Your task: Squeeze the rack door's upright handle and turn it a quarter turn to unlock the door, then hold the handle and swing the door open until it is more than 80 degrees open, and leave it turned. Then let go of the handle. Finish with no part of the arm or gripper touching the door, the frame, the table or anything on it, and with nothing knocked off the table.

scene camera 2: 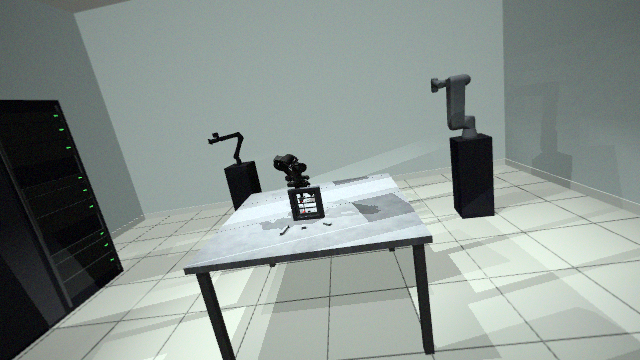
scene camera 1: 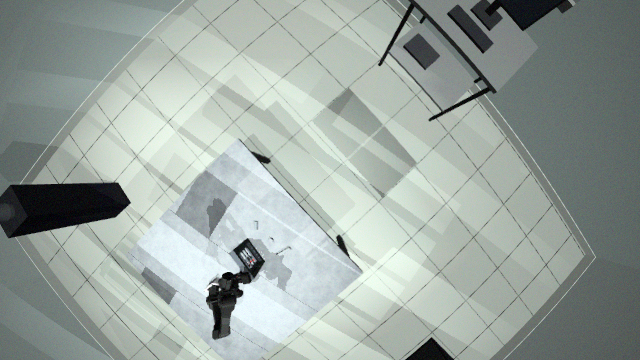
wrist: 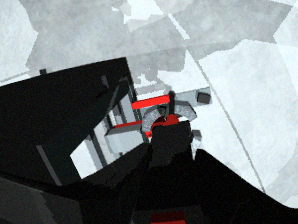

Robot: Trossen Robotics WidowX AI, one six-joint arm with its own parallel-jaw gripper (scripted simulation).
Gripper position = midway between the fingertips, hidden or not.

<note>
In view: the gripper (wrist: 172,153) and a dark rack frame (scene camera 2: 293,199).
The dark rack frame is seen too in scene camera 1 (scene camera 1: 237,258) and in the wrist view (wrist: 41,101).
</note>
